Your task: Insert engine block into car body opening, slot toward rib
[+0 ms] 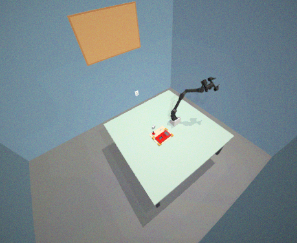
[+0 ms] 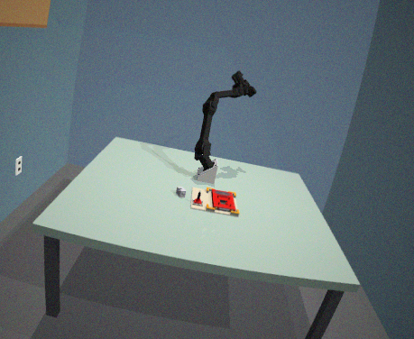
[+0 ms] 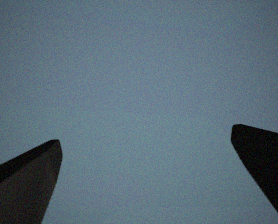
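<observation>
Now: the grey engine block 88 cm ahead of my gripper tip, 17 cm to the right of it and 51 cm below it. Round my gripper tip: grey holder (94 cm ahead, 7 cm to the right, 50 cm below); pale base plate (87 cm ahead, 2 cm to the left, 52 cm below).
</observation>
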